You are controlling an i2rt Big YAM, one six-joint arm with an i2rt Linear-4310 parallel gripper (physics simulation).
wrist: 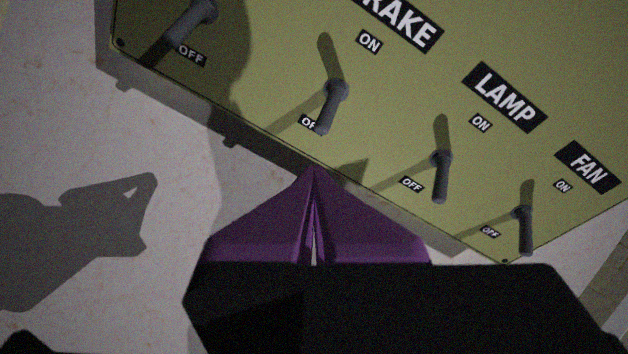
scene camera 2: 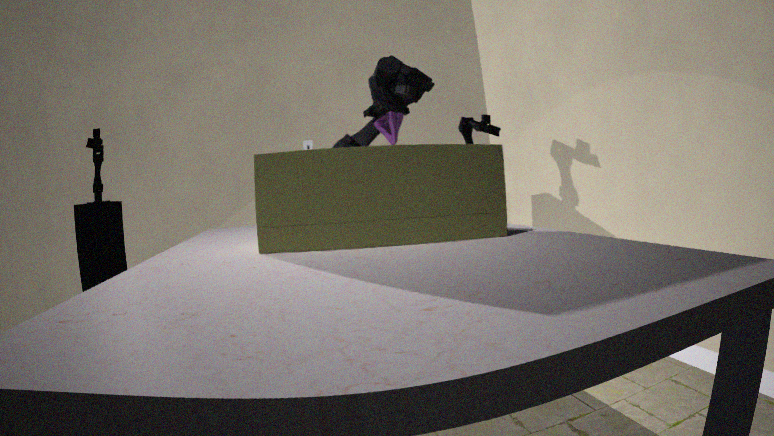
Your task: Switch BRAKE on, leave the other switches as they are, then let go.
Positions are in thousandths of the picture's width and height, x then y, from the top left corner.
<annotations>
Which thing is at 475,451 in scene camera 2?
A yellow-green panel.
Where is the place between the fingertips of my gripper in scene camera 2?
510,329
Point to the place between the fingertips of my gripper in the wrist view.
501,501
</annotations>
